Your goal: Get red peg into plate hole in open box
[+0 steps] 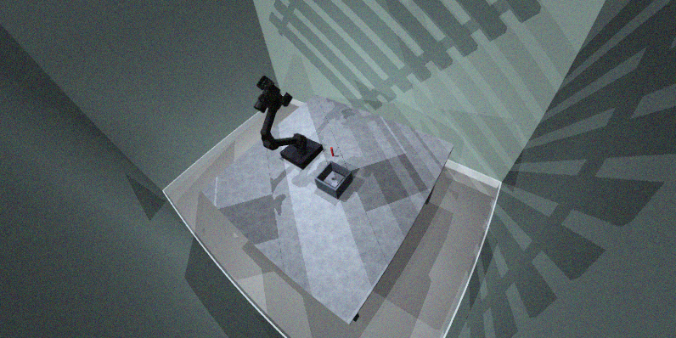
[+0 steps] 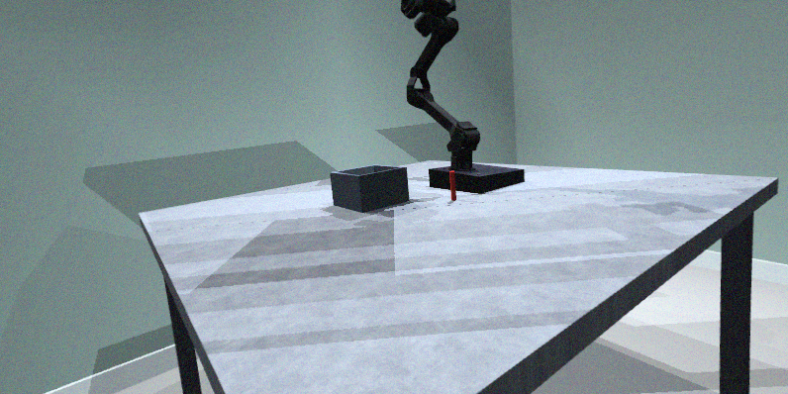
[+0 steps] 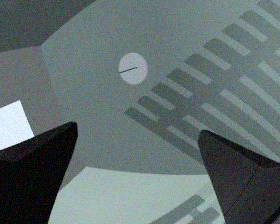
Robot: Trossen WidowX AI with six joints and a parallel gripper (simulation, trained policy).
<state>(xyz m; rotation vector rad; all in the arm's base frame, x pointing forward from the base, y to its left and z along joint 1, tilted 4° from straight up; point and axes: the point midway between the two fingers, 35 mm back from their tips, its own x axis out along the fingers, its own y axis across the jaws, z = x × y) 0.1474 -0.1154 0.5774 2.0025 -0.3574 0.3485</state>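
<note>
Now: gripper tip 62 cm above the red peg, 22 cm to the right of it and 1 cm short of it. The rest, counted from my gripper tip: dark grey box 63 cm below, 18 cm ahead, 5 cm to the left.
</note>
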